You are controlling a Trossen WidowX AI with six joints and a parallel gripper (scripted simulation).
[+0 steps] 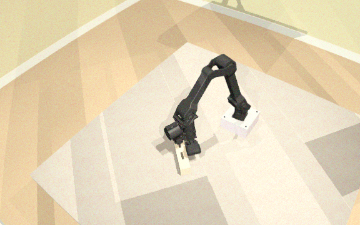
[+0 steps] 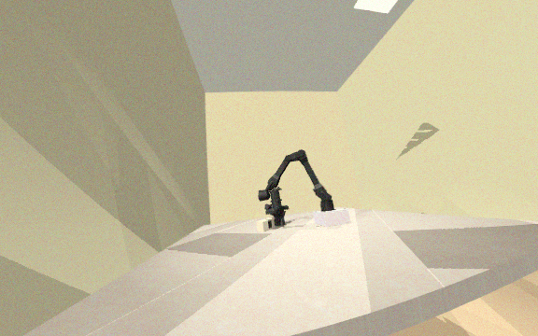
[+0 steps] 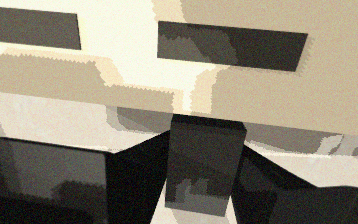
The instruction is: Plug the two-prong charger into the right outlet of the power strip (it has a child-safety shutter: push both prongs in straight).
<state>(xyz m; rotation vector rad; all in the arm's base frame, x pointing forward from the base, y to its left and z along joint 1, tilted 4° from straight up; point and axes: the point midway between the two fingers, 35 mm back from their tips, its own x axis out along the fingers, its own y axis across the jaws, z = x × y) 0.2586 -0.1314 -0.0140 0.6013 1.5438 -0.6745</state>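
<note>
Now: gripper tip 10 mm short of the charger, 10 mm to the left of it and 10 mm below it.
</note>
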